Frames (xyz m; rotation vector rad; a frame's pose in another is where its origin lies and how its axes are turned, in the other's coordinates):
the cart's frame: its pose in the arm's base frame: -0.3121 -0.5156 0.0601 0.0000 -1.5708 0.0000
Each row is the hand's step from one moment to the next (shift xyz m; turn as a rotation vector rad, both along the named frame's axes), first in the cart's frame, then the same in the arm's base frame.
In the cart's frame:
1: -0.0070 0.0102 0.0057 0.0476 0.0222 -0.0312
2: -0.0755 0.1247 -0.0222 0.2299 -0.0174 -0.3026
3: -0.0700 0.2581 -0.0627 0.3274 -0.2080 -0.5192
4: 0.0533 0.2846 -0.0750 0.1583 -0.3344 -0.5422
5: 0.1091 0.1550 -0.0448 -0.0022 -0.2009 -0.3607
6: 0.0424 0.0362 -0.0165 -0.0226 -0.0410 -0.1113
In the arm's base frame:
1: -0.0057 0.0102 -0.0070 0.0312 0.0222 0.0476
2: 0.0222 0.1247 -0.0755 0.3026 -0.0174 0.2299
3: 0.0627 0.2581 -0.0700 0.5192 -0.2080 0.3274
4: 0.0750 0.2846 0.0533 0.5422 -0.3344 0.1583
5: 0.0448 0.1550 0.1091 0.3607 -0.2009 -0.0022
6: 0.0165 0.0362 0.0424 0.1113 -0.0410 -0.0226

